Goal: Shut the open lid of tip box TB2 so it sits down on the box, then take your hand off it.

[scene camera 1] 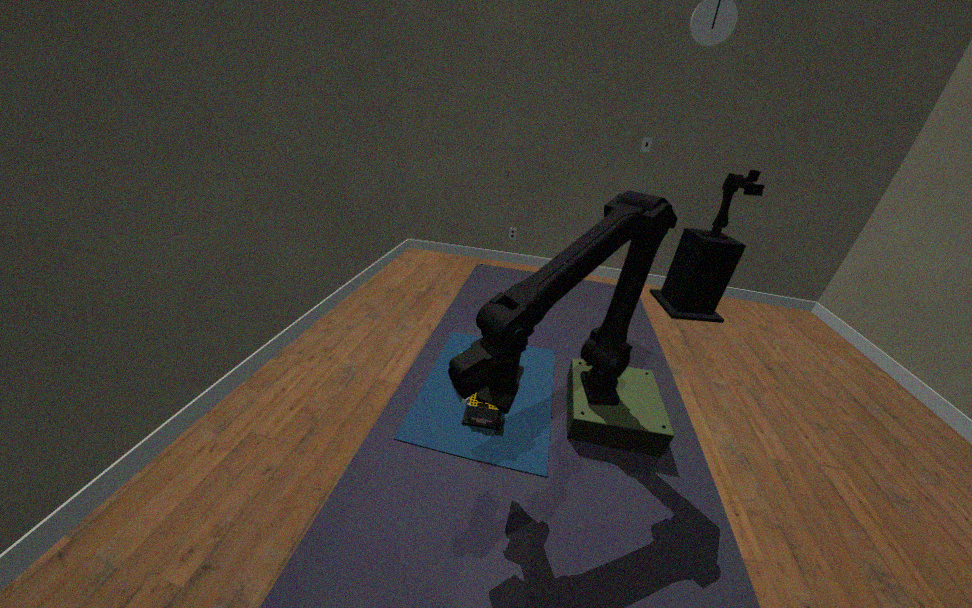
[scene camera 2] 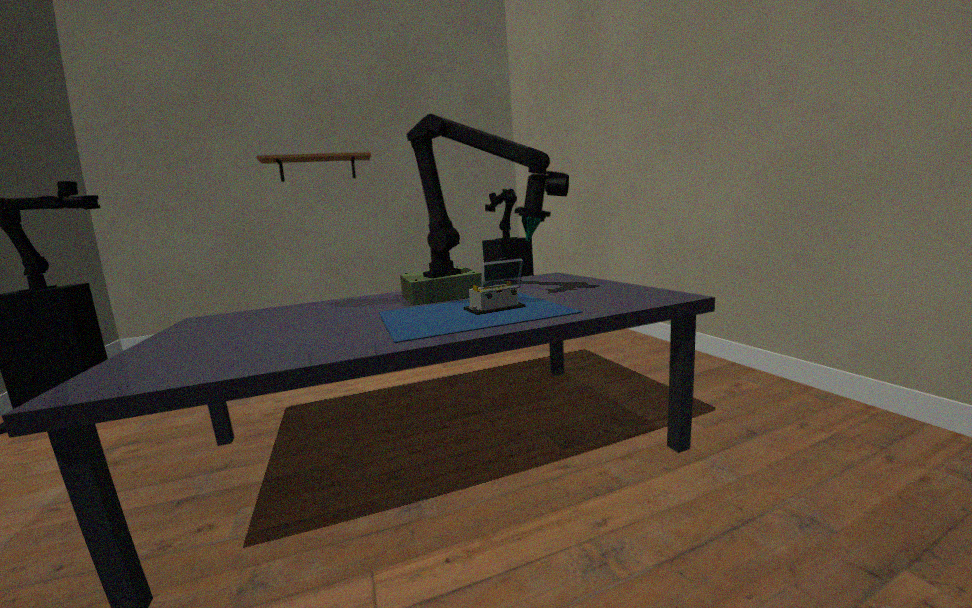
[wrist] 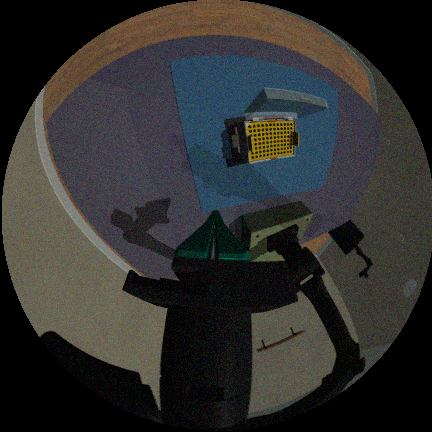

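Pixels of known places: gripper, fingertip midpoint: (scene camera 1: 498, 405) (scene camera 2: 528, 241) (wrist: 215, 214); arm's base at its link origin: (scene camera 1: 598, 389) (scene camera 2: 442, 274) (wrist: 281, 236).
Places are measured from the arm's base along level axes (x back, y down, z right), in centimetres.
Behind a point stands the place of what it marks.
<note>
The tip box TB2 (scene camera 1: 483, 415) @(x -32.6, y 5.3, z -8.0 cm) (scene camera 2: 494, 296) @(x -36.5, y 3.9, z 0.0 cm) (wrist: 271, 139) is a small whitish box on a dark base with a yellow perforated top, standing on the blue mat (scene camera 1: 437, 423) @(x -45.0, y 8.2, z -9.8 cm) (scene camera 2: 422, 324) @(x -35.8, y 8.2, z 22.2 cm) (wrist: 200, 95) @(x -44.7, y 8.2, z -12.7 cm). Its clear lid (scene camera 2: 502, 272) @(x -40.3, y -3.2, z -0.8 cm) (wrist: 287, 102) @(x -39.8, y -2.2, z -0.9 cm) stands open, raised along one long side of the box. In the first scene view my arm hides the lid and part of the box. My gripper (scene camera 2: 529, 236) @(x -29.7, y -10.4, z -17.7 cm) (wrist: 215, 214) @(x -29.7, y -10.4, z -17.7 cm) has green fingers, which are shut with nothing between them. It hangs above the table, higher than the lid and apart from it; in the second scene view it shows to the right of the lid.
The green base block (scene camera 1: 623, 412) @(x 4.7, y -0.4, z -8.4 cm) (scene camera 2: 437, 286) @(x -6.5, y 3.0, z 5.0 cm) (wrist: 277, 225) @(x -7.3, y 0.2, z -2.0 cm) carries my arm and stands beside the mat. The table (scene camera 1: 401, 530) @(x -47.7, y 8.5, z -37.3 cm) (scene camera 2: 272, 344) @(x -25.8, y 8.5, z 58.4 cm) (wrist: 110, 145) @(x -44.0, y 8.5, z -35.5 cm) lies under both. Another dark arm on a black pedestal (scene camera 1: 702, 272) (scene camera 2: 506, 250) (wrist: 347, 236) stands beyond the table.
</note>
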